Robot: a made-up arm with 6 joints. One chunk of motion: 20 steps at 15 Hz.
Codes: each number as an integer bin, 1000 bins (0 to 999) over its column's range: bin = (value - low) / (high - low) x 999, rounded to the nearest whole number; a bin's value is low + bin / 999 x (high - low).
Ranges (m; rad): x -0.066..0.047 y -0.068..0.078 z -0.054..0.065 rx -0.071..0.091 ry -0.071..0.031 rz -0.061..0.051
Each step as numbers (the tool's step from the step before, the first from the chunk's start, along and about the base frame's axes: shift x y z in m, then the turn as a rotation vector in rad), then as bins.
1 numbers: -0.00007 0.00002 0.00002 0.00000 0.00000 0.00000
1 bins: 583 465 453 438 695 544
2 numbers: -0.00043 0.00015 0.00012 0.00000 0.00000 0.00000
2 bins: 580 466 454 438 695 544
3 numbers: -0.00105 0.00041 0.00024 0.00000 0.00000 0.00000
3 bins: 574 468 455 438 695 544
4 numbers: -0.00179 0.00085 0.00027 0.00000 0.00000 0.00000
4 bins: 568 471 456 438 695 544
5 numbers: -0.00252 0.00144 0.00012 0.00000 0.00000 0.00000
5 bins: 561 475 454 438 695 544
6 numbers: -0.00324 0.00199 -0.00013 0.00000 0.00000 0.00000
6 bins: 555 479 452 438 695 544
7 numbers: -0.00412 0.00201 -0.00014 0.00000 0.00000 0.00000
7 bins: 547 479 452 438 695 544
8 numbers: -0.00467 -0.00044 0.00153 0.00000 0.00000 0.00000
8 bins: 542 462 466 438 695 544
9 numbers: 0.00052 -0.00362 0.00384 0.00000 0.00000 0.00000
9 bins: 588 441 486 438 695 544
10 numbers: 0.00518 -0.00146 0.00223 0.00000 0.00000 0.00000
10 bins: 629 455 472 438 695 544
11 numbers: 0.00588 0.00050 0.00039 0.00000 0.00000 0.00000
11 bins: 635 469 457 438 695 544
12 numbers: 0.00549 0.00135 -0.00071 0.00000 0.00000 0.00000
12 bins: 632 475 447 438 695 544
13 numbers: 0.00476 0.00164 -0.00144 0.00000 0.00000 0.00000
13 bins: 626 477 441 438 695 544
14 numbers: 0.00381 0.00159 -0.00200 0.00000 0.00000 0.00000
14 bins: 617 476 437 438 695 544
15 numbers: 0.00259 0.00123 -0.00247 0.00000 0.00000 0.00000
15 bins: 606 474 433 438 695 544
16 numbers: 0.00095 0.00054 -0.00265 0.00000 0.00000 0.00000
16 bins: 592 469 431 438 695 544
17 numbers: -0.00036 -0.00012 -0.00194 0.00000 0.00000 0.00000
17 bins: 580 464 437 438 695 544
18 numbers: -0.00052 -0.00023 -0.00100 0.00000 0.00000 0.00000
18 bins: 579 464 445 438 695 544
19 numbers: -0.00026 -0.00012 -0.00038 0.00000 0.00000 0.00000
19 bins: 581 464 450 438 695 544
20 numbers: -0.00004 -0.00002 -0.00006 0.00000 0.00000 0.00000
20 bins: 583 465 453 438 695 544
